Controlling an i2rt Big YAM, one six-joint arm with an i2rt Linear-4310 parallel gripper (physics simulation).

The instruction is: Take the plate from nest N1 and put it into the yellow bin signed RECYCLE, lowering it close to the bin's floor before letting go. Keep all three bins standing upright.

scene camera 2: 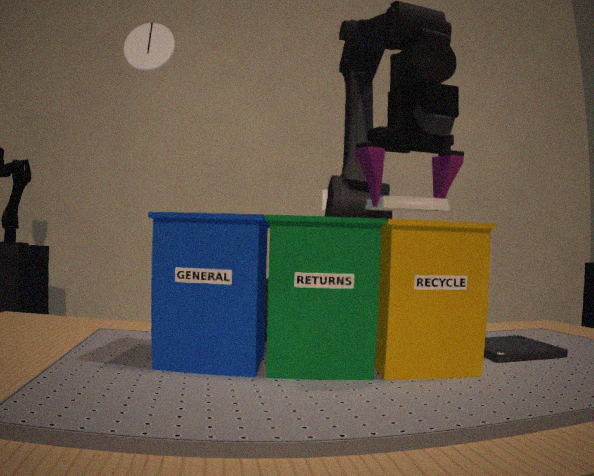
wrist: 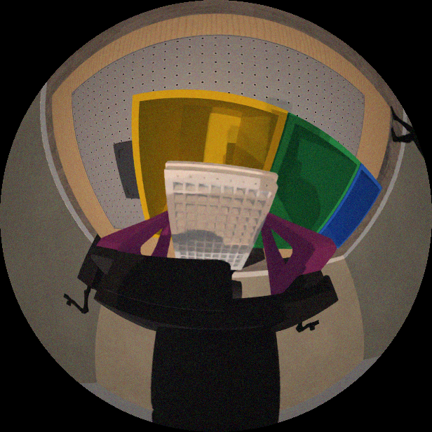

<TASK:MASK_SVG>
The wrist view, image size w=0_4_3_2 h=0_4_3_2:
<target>my gripper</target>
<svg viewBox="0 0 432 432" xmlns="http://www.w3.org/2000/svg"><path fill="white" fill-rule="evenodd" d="M100 238L100 241L98 241L90 254L93 262L104 273L93 299L119 316L144 328L156 331L151 365L151 405L154 409L154 419L164 426L197 431L199 428L231 428L231 431L241 431L274 424L276 419L278 419L280 403L280 374L276 331L301 323L337 302L337 294L328 275L323 276L320 271L337 249L332 238L268 212L262 225L261 234L271 295L232 298L231 266L228 262L222 259L167 257L171 236L168 210ZM271 229L292 247L292 254L286 264L276 246ZM161 229L161 234L151 255L142 255L140 252L141 245Z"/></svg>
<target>yellow recycle bin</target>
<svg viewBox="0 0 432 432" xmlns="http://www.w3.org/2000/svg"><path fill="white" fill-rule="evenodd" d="M162 228L159 229L152 237L158 238L161 234ZM288 111L250 97L214 90L156 90L133 95L131 109L133 162L144 220L168 210L164 180L166 161L222 163L269 171L281 139Z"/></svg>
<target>white plate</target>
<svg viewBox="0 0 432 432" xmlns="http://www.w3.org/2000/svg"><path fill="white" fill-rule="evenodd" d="M166 161L166 168L164 168L166 203L175 258L222 259L230 264L231 269L242 269L274 200L276 190L278 189L276 184L278 175L267 170L222 163Z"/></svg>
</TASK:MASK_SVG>
